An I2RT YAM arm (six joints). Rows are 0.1 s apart.
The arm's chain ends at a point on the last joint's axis. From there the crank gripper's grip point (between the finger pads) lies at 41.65 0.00 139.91 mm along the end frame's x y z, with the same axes.
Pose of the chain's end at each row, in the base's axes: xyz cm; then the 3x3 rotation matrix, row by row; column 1 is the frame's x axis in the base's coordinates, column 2 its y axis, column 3 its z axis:
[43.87, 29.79, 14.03], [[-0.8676, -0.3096, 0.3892], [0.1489, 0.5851, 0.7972], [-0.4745, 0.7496, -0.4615]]
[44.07, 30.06, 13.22], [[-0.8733, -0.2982, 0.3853], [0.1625, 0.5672, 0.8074], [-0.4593, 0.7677, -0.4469]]
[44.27, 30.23, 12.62], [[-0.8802, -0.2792, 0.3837], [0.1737, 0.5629, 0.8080], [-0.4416, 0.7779, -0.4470]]
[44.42, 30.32, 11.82], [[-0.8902, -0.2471, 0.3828], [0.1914, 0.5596, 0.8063], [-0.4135, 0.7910, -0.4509]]
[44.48, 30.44, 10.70], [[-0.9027, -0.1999, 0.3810], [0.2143, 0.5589, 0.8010], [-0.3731, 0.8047, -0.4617]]
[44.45, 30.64, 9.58], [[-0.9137, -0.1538, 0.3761], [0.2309, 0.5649, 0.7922], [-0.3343, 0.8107, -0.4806]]
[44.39, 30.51, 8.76], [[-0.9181, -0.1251, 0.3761], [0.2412, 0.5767, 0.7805], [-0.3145, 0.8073, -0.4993]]
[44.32, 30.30, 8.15], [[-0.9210, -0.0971, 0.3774], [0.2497, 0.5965, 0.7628], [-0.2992, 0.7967, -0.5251]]
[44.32, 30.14, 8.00], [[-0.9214, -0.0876, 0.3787], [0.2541, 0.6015, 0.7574], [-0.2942, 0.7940, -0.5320]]
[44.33, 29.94, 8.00], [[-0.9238, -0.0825, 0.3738], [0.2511, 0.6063, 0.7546], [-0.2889, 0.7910, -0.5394]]
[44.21, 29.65, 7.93], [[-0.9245, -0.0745, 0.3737], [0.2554, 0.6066, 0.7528], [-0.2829, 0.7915, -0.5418]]
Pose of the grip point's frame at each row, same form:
[45.70, 41.56, 5.60], [[-0.8676, -0.3096, 0.3892], [0.1489, 0.5851, 0.7972], [-0.4745, 0.7496, -0.4615]]
[45.82, 42.03, 5.05], [[-0.8733, -0.2982, 0.3853], [0.1625, 0.5672, 0.8074], [-0.4593, 0.7677, -0.4469]]
[45.97, 42.26, 4.53], [[-0.8802, -0.2792, 0.3837], [0.1737, 0.5629, 0.8080], [-0.4416, 0.7779, -0.4470]]
[46.07, 42.40, 3.79], [[-0.8902, -0.2471, 0.3828], [0.1914, 0.5596, 0.8063], [-0.4135, 0.7910, -0.4509]]
[46.05, 42.54, 2.69], [[-0.9027, -0.1999, 0.3810], [0.2143, 0.5589, 0.8010], [-0.3731, 0.8047, -0.4617]]
[45.91, 42.69, 1.46], [[-0.9137, -0.1538, 0.3761], [0.2309, 0.5649, 0.7922], [-0.3343, 0.8107, -0.4806]]
[45.83, 42.43, 0.46], [[-0.9181, -0.1251, 0.3761], [0.2412, 0.5767, 0.7805], [-0.3145, 0.8073, -0.4993]]
[45.76, 42.01, -0.44], [[-0.9210, -0.0971, 0.3774], [0.2497, 0.5965, 0.7628], [-0.2992, 0.7967, -0.5251]]
[45.78, 41.80, -0.67], [[-0.9214, -0.0876, 0.3787], [0.2541, 0.6015, 0.7574], [-0.2942, 0.7940, -0.5320]]
[45.71, 41.54, -0.75], [[-0.9238, -0.0825, 0.3738], [0.2511, 0.6063, 0.7546], [-0.2889, 0.7910, -0.5394]]
[45.59, 41.25, -0.83], [[-0.9245, -0.0745, 0.3737], [0.2554, 0.6066, 0.7528], [-0.2829, 0.7915, -0.5418]]

